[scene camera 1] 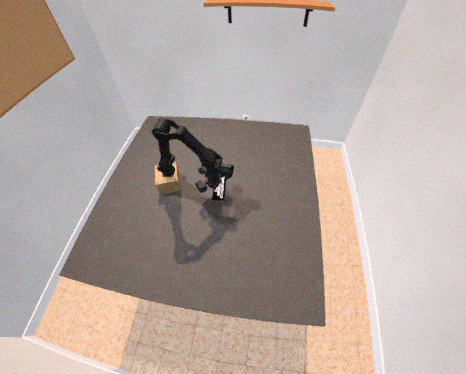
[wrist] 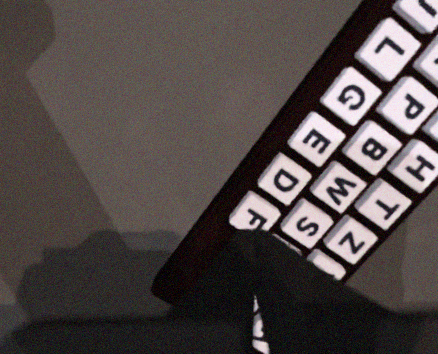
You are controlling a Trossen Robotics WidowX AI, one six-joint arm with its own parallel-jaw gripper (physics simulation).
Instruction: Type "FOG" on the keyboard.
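Pixels of known places: gripper, between the fingertips: [scene camera 1: 214,188] [wrist: 250,241]; arm's base, origin of its link: [scene camera 1: 168,171].
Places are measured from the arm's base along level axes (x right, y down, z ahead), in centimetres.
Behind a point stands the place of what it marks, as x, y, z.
The keyboard [scene camera 1: 220,188] {5.4, 9.1, 28.9} [wrist: 195,255] {9.8, 9.1, 25.3} is a dark board with white letter keys, lying on the dark mat and running diagonally in the wrist view. My gripper [scene camera 1: 216,183] {7.2, 6.7, 26.0} [wrist: 250,241] {7.2, 6.7, 26.0} is shut with nothing between its fingers. In the wrist view its fingertips overlap the lower edge of the F key [wrist: 254,215] {6.9, 8.5, 26.2}; whether they touch it I cannot tell. The G key [wrist: 351,96] {1.5, 8.5, 26.4} shows up and to the right of the fingertips, past the D key [wrist: 285,179] {5.1, 8.5, 26.3} and the E key [wrist: 317,139] {3.3, 8.5, 26.4}. The O key does not show; the fingers hide the keyboard's near end.
The arm's base stands on a wooden block [scene camera 1: 167,185] {7.0, 3.4, -0.2} left of the keyboard. The dark mat [scene camera 1: 260,270] {50.9, 10.3, 48.9} lies on a tiled floor [scene camera 1: 340,240]. An orange shelf [scene camera 1: 270,5] is on the back wall, and a brown panel [scene camera 1: 30,55] is at upper left.
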